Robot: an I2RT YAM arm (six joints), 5 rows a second.
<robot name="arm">
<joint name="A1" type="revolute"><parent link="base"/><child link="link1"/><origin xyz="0 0 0.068"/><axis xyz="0 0 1"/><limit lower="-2.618" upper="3.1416"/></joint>
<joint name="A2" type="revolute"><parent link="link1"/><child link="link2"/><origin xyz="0.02 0.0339 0.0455" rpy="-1.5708 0 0"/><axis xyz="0 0 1"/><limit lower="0" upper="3.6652"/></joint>
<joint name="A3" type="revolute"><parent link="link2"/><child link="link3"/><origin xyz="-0.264 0 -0.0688" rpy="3.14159 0 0"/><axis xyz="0 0 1"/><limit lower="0" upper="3.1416"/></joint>
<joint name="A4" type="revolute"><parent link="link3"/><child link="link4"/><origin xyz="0.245 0.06 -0.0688"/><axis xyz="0 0 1"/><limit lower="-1.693" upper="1.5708"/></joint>
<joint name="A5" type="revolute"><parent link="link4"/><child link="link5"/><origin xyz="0.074 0.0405 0.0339" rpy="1.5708 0 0"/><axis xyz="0 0 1"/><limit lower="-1.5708" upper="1.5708"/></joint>
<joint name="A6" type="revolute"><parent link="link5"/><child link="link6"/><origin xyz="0.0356 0 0.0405" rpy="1.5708 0 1.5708"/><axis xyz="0 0 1"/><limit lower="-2.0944" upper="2.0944"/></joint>
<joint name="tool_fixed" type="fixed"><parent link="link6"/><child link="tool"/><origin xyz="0 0 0" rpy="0 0 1.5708"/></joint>
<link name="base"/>
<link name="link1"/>
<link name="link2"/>
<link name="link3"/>
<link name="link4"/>
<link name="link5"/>
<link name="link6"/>
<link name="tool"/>
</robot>
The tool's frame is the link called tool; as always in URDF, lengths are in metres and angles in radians.
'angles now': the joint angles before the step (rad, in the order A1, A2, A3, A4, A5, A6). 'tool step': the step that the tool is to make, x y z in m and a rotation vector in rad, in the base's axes. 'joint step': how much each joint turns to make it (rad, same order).
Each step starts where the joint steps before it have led.
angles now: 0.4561, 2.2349, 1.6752, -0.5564, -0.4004, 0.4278
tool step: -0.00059, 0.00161, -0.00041, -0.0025, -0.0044, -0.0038
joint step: 0.0041, -0.0004, -0.0030, 0.0077, 0.0073, 0.0057
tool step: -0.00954, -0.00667, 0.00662, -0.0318, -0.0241, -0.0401
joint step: 0.0001, -0.0580, -0.0687, 0.0252, 0.0531, 0.0195
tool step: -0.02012, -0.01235, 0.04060, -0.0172, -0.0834, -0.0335
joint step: 0.0000, -0.1557, -0.0855, -0.0019, 0.0621, 0.0039
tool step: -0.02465, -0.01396, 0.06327, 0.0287, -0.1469, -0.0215
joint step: 0.0000, -0.1949, -0.0457, -0.0062, 0.0446, -0.0054
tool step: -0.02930, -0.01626, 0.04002, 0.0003, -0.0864, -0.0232
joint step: -0.0001, -0.1598, -0.0507, -0.0332, 0.0439, -0.0081
